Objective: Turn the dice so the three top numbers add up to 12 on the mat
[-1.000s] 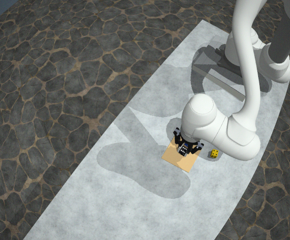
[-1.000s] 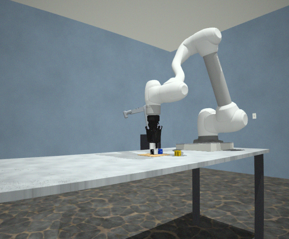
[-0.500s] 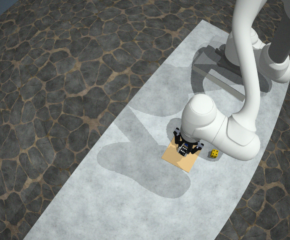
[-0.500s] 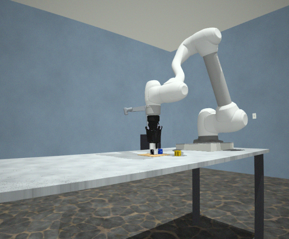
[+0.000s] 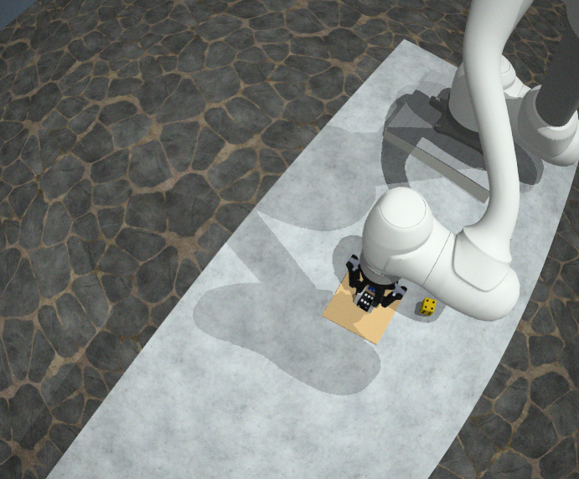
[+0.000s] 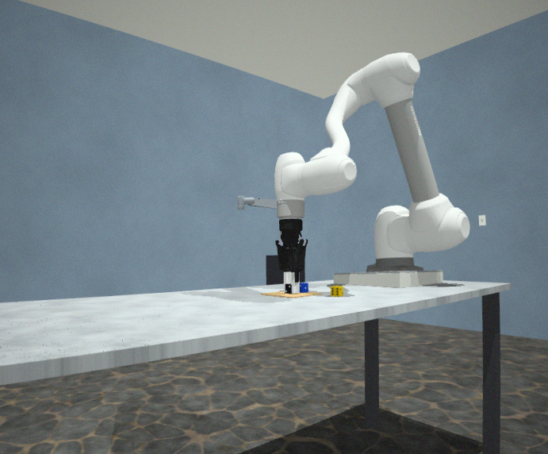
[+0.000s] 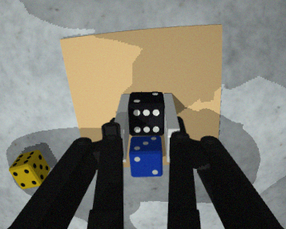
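Now: the black die 20 mm below my hand. Also, from my hand: blue die 50 mm behind, 20 mm below; tan mat 40 mm below; yellow die 60 mm behind, 140 mm to the left, 20 mm below.
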